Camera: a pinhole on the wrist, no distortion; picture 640 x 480 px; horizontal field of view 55.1 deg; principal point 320.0 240.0 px. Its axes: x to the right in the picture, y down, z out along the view. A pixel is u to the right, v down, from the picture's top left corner.
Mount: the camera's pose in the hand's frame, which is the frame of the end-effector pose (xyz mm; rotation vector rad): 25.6 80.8 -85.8 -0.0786 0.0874 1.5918
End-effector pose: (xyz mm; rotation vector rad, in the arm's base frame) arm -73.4 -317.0 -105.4 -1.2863 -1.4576 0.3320
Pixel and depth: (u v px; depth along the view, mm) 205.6 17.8 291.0
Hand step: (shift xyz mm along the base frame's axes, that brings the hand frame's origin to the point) -116.1 221.4 -49.1
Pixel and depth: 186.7 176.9 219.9
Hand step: -75.3 121.4 -65.9
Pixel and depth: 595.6 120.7 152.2
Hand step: 47.7 130.7 -119.8
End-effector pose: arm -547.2 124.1 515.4 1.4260 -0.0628 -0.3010
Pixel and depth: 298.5 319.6 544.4
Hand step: -122.5 -417.8 189.4
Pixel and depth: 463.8 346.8 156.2
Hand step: 6.0 -48.0 140.4
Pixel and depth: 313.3 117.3 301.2
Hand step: 54.9 -214.5 128.3
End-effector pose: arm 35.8 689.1 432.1 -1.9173 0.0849 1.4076
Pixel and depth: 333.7 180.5 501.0
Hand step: -364.0 165.5 -189.7
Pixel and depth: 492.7 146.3 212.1
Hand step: -146.5 -26.9 -147.8
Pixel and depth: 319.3 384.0 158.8
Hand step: -106.2 -30.7 -49.6
